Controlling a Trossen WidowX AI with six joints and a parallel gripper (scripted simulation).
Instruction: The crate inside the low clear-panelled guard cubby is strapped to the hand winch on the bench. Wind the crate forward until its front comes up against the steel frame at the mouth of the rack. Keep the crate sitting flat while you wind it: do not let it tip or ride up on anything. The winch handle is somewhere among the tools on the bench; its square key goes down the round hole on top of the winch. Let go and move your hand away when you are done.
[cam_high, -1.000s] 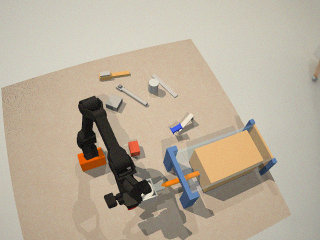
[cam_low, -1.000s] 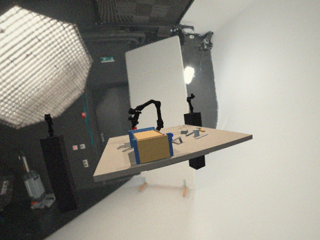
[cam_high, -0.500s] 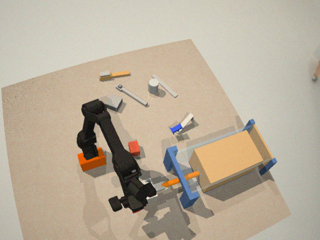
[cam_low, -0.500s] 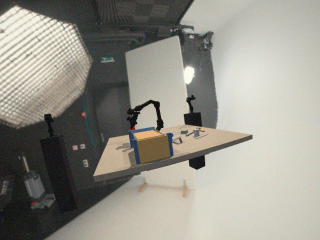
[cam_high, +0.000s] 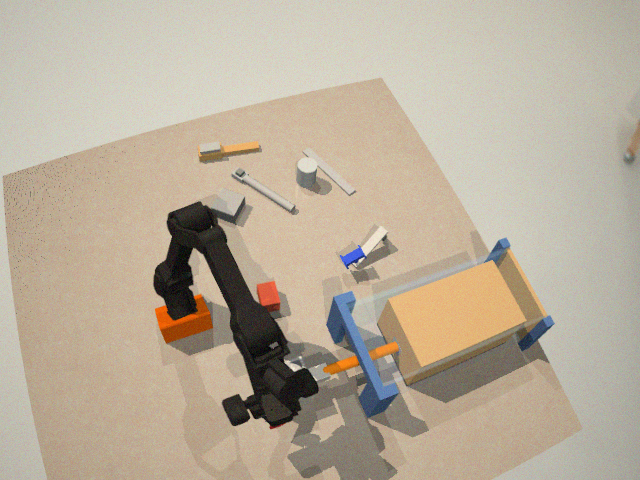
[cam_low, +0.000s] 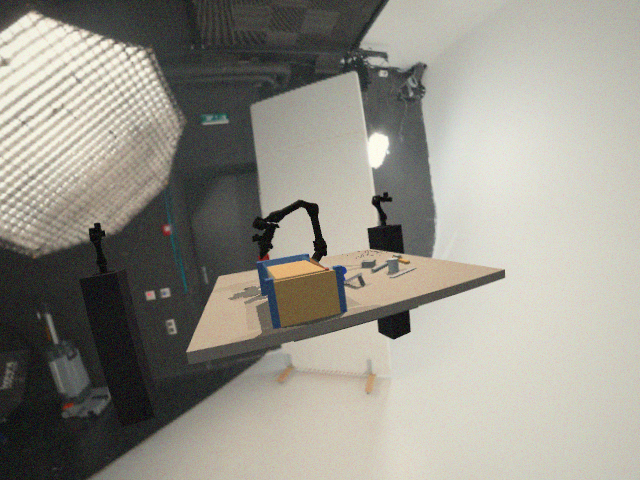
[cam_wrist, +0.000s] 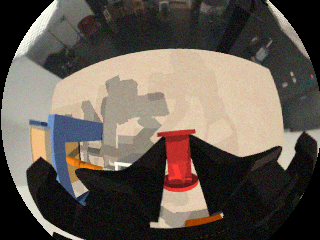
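The red-knobbed winch handle is 40 mm to the left of my gripper tip, 40 mm below it and 30 mm ahead of it. From my gripper tip the other things lie so: hand winch 110 mm below, 80 mm to the left, 60 mm ahead; then blue steel frame 240 mm ahead, 60 mm to the left, 40 mm below; then red knob 20 mm to the left, 10 mm below.
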